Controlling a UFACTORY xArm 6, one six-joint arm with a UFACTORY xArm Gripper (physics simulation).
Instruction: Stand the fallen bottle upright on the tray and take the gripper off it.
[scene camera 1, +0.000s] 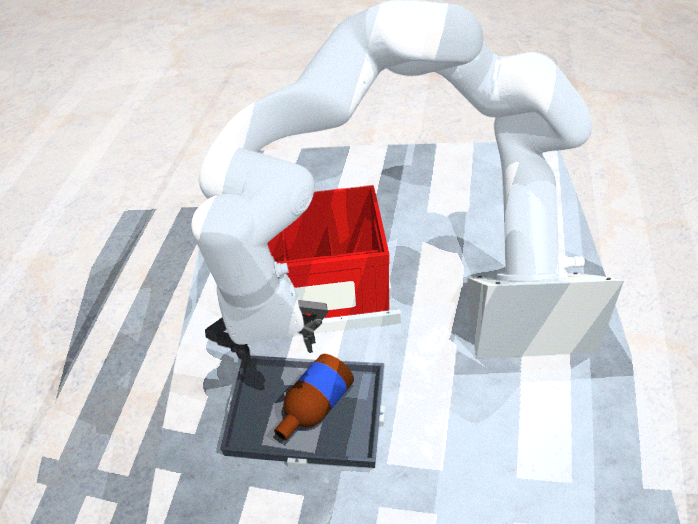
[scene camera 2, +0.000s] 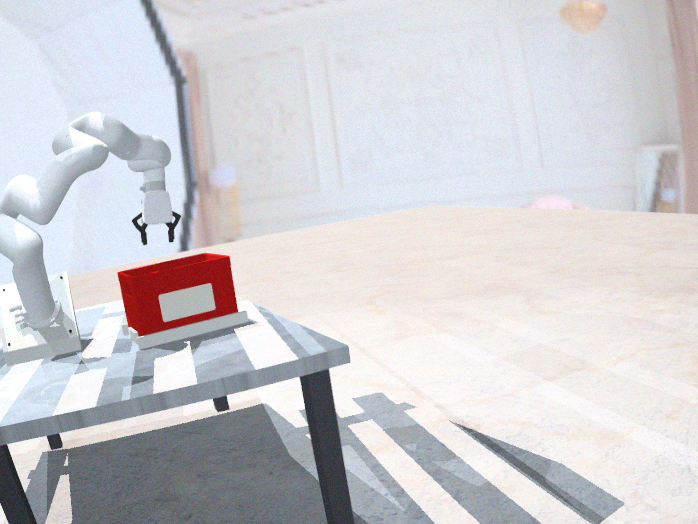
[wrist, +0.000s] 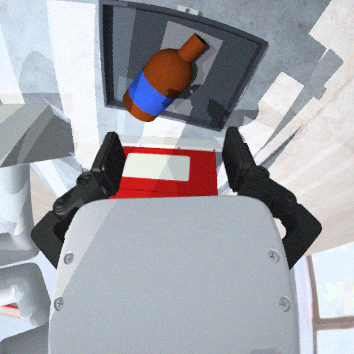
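Pixels of known places: gripper, between the fingertips: (scene camera 1: 278, 351) (scene camera 2: 158, 243) (wrist: 171, 141); arm's base, origin of its link: (scene camera 1: 532, 278) (scene camera 2: 40, 309) (wrist: 11, 156).
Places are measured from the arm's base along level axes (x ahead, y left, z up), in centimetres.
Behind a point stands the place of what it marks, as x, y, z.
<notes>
A brown bottle (scene camera 1: 318, 389) @(38.8, 15.2, -4.2) (wrist: 160, 82) @(40.4, 15.7, -3.9) with a blue band lies on its side on the dark grey tray (scene camera 1: 338, 460) @(36.7, 25.6, -9.4) (wrist: 127, 35) @(33.9, 20.6, -11.2). In scene camera 1 its neck points to the near left and its base to the back right. In the wrist view the neck points to the upper right. My gripper (scene camera 1: 283, 365) @(43.4, 17.0, 9.4) (scene camera 2: 158, 242) @(43.4, 17.0, 9.4) (wrist: 171, 141) @(43.4, 17.0, 9.4) is open and empty, its fingers wide apart. It hangs above the table, apart from the bottle. The bottle and tray do not show in scene camera 2.
A red crate (scene camera 1: 378, 284) @(26.9, -3.6, -1.4) (scene camera 2: 138, 304) @(26.0, -22.2, -1.0) (wrist: 204, 175) @(49.6, -3.1, -1.5) with a pale label stands behind the tray, against a low white strip (scene camera 1: 366, 319) @(29.4, -2.5, -9.3) (scene camera 2: 194, 329) @(39.3, -23.0, -10.1). The arm's pale base block (scene camera 1: 546, 321) @(-0.5, 8.4, -1.8) stands to the right in scene camera 1. The table (scene camera 2: 253, 366) @(40.0, -58.1, -11.7) has a corner at the right in scene camera 2.
</notes>
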